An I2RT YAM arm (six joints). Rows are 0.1 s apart.
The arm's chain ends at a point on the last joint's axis. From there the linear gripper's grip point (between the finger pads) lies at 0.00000 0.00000 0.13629 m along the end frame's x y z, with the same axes.
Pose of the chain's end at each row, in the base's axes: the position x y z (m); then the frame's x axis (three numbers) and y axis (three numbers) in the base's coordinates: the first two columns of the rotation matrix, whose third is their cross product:
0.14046 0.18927 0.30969 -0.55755 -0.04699 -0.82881 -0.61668 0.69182 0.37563
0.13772 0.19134 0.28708 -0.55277 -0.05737 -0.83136 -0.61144 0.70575 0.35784
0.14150 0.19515 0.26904 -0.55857 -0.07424 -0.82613 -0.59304 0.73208 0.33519
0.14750 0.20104 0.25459 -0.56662 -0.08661 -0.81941 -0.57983 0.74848 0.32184
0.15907 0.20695 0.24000 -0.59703 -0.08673 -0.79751 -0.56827 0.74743 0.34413
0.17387 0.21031 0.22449 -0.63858 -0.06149 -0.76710 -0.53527 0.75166 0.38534
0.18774 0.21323 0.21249 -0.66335 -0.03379 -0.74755 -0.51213 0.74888 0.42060
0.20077 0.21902 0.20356 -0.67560 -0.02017 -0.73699 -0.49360 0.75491 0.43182
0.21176 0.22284 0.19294 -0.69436 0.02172 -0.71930 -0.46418 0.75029 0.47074
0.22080 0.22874 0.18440 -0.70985 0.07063 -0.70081 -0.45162 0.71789 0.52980
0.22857 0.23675 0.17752 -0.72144 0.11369 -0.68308 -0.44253 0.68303 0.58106
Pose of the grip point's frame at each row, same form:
0.21620 0.28747 0.25317 -0.55755 -0.04699 -0.82881 -0.61668 0.69182 0.37563
0.21489 0.28758 0.22913 -0.55277 -0.05737 -0.83136 -0.61144 0.70575 0.35784
0.22054 0.28744 0.20731 -0.55857 -0.07424 -0.82613 -0.59304 0.73208 0.33519
0.22729 0.29065 0.18994 -0.56662 -0.08661 -0.81941 -0.57983 0.74848 0.32184
0.23624 0.29672 0.17247 -0.59703 -0.08673 -0.79751 -0.56827 0.74743 0.34413
0.24923 0.29981 0.15459 -0.63858 -0.06149 -0.76710 -0.53527 0.75166 0.38534
0.26210 0.30343 0.14243 -0.66335 -0.03379 -0.74755 -0.51213 0.74888 0.42060
0.27541 0.30836 0.13269 -0.67560 -0.02017 -0.73699 -0.49360 0.75491 0.43182
0.28671 0.31289 0.12331 -0.69436 0.02172 -0.71930 -0.46418 0.75029 0.47074
0.29447 0.32313 0.11929 -0.70985 0.07063 -0.70081 -0.45162 0.71789 0.52980
0.30116 0.33508 0.11722 -0.72144 0.11369 -0.68308 -0.44253 0.68303 0.58106

